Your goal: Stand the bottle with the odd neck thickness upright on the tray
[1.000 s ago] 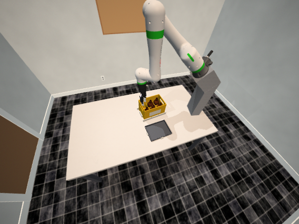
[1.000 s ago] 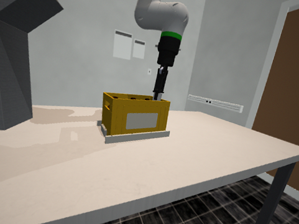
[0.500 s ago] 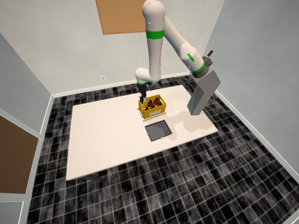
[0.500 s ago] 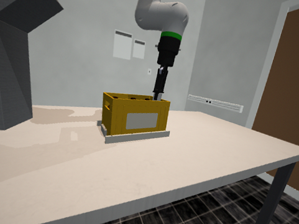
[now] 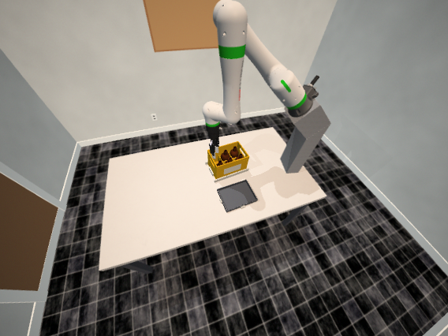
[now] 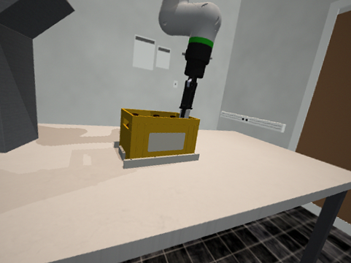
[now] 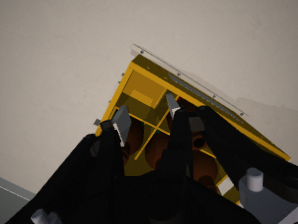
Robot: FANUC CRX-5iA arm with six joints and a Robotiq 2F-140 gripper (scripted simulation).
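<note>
Right now the crate is 9 cm below my hand, 7 cm to the left of it and 7 cm behind it. From my hand the other things lie so: brown bottle (11 cm to the left, 8 cm below, 6 cm behind); dark grey tray (32 cm to the left, 16 cm below, 4 cm ahead).
</note>
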